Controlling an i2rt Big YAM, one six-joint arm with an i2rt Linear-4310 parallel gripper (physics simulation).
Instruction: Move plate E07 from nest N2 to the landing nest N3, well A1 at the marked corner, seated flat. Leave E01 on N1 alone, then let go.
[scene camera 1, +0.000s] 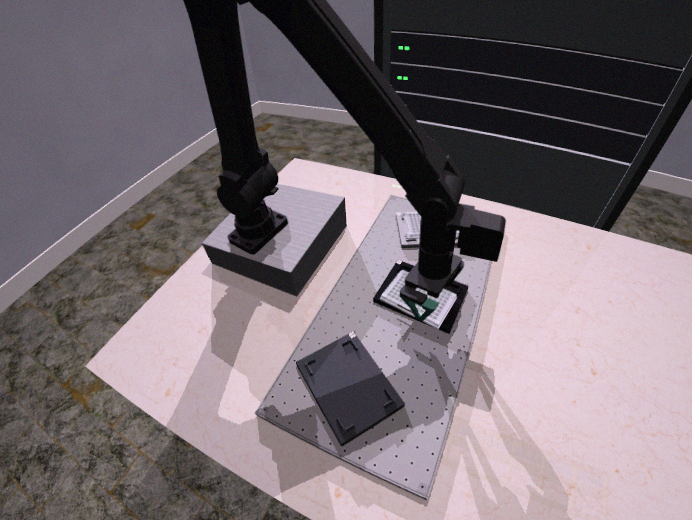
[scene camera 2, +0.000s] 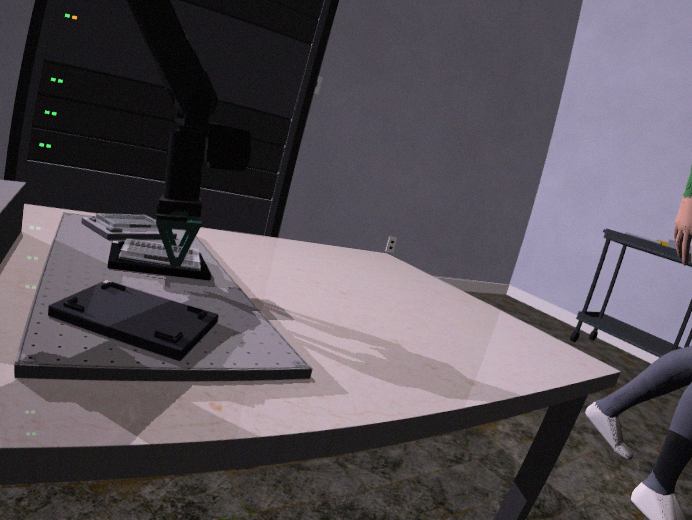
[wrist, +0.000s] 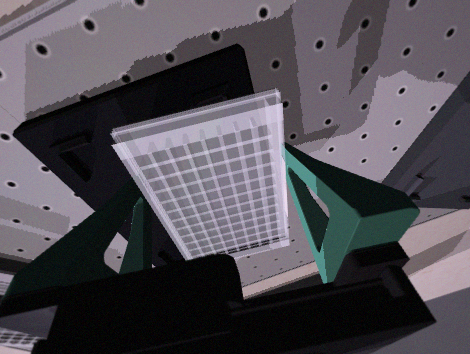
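Observation:
My gripper (scene camera 1: 421, 309) (scene camera 2: 179, 258) (wrist: 212, 165) is shut on plate E07 (scene camera 1: 396, 291) (scene camera 2: 144, 249) (wrist: 212, 182), a clear well plate, with the green fingers on its two long sides. The plate sits low over the black nest N2 (scene camera 1: 454, 320) (scene camera 2: 139, 267) (wrist: 151, 99); I cannot tell whether they touch. The landing nest N3 (scene camera 1: 349, 386) (scene camera 2: 133, 319) (wrist: 448, 152) is a dark empty tray nearer the front of the perforated baseplate (scene camera 1: 390, 448) (scene camera 2: 245, 352), with a small white mark (scene camera 1: 350, 334) at one corner. Plate E01 (scene camera 1: 408, 226) (scene camera 2: 125, 221) rests on N1 behind the arm.
The arm's grey base block (scene camera 1: 302, 234) stands left of the baseplate. A dark server rack (scene camera 1: 531, 111) (scene camera 2: 111, 111) stands behind the table. A black cart (scene camera 2: 632, 240) and a seated person (scene camera 2: 643, 386) are off to the right of the table.

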